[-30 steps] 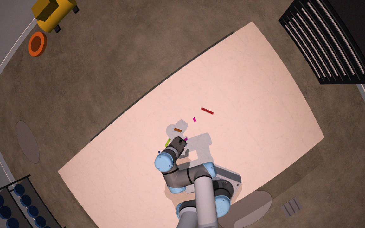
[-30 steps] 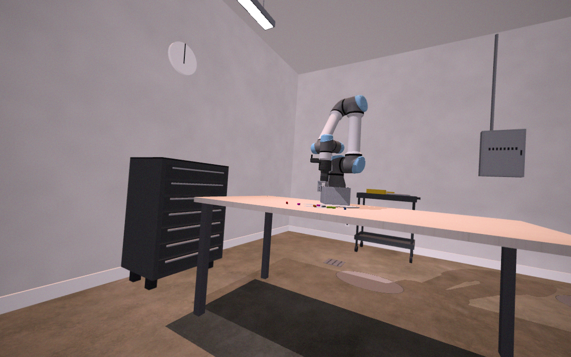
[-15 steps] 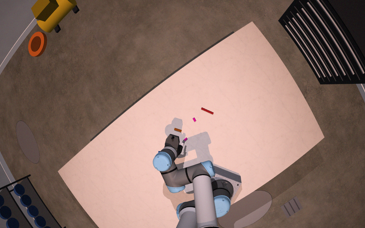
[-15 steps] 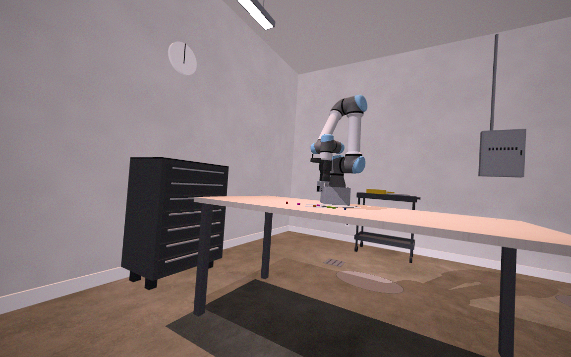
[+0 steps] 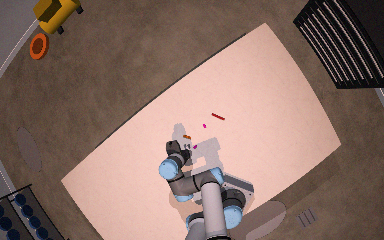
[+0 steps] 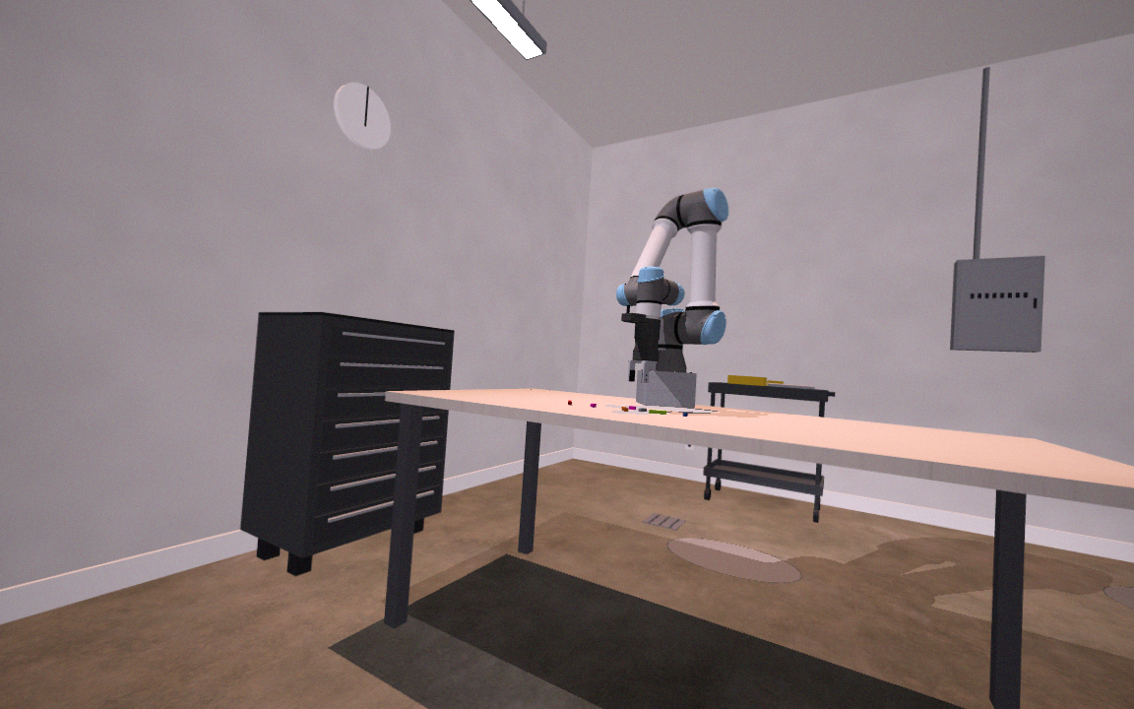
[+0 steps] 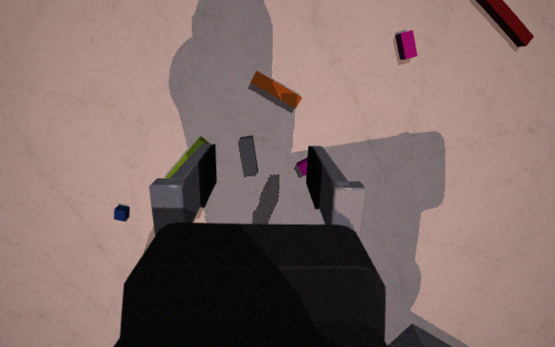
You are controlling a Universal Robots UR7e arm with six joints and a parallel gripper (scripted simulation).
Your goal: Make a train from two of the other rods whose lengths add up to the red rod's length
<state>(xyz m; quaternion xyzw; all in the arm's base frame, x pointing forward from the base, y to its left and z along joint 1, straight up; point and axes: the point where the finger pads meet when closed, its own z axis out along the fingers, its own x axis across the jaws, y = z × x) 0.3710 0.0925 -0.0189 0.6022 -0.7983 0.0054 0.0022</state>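
The lime rod is 1 cm behind my hand, 7 cm to the left of it and 10 cm below it. From my hand the other things lie so: blue rod (3 cm behind, 14 cm to the left, 10 cm below); orange rod (3 cm ahead, 2 cm to the right, 10 cm below); grey rod (1 cm behind, 2 cm to the left, 10 cm below).
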